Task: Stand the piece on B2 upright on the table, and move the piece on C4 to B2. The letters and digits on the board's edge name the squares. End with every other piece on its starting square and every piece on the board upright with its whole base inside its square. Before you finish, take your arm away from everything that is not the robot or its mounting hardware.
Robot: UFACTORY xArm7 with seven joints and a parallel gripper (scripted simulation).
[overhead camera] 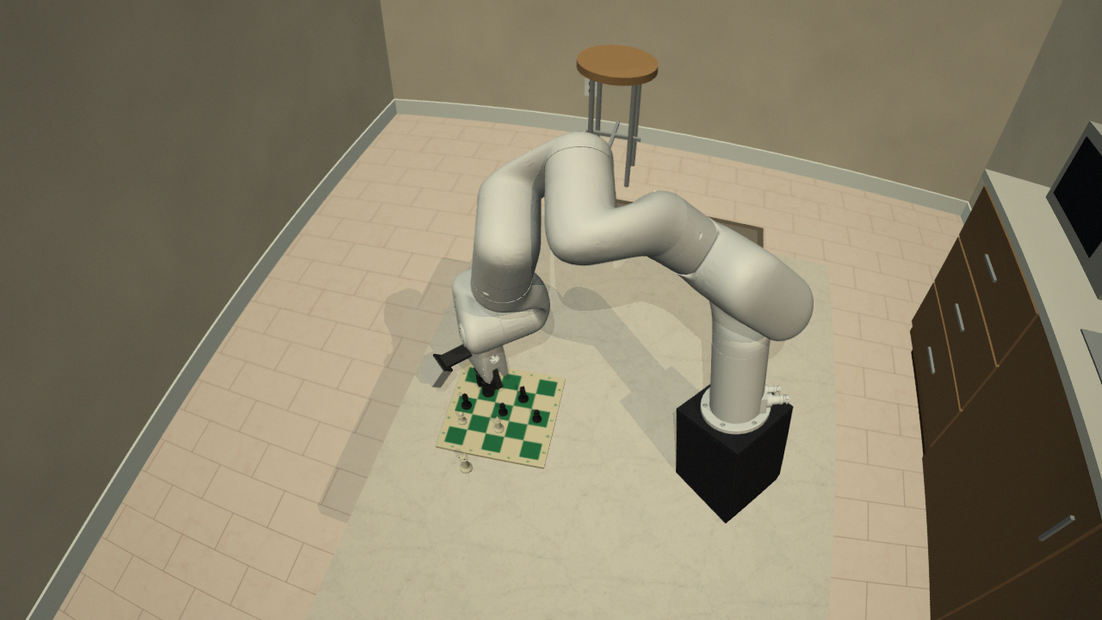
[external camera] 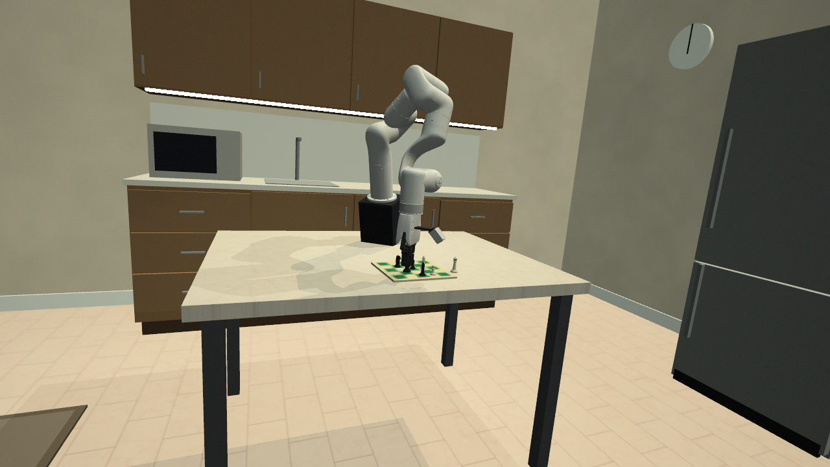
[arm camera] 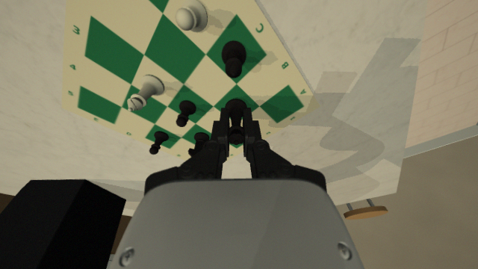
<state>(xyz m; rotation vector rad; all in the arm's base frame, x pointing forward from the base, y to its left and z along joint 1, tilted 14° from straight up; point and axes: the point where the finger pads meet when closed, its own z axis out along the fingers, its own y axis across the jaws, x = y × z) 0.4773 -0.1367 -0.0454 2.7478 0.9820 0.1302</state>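
Right now my hand is 10 mm above the black chess piece. Round my hand: chessboard: 30 mm behind, 40 mm to the left, 50 mm below; black piece: 40 mm ahead, 30 mm to the left, 20 mm below.
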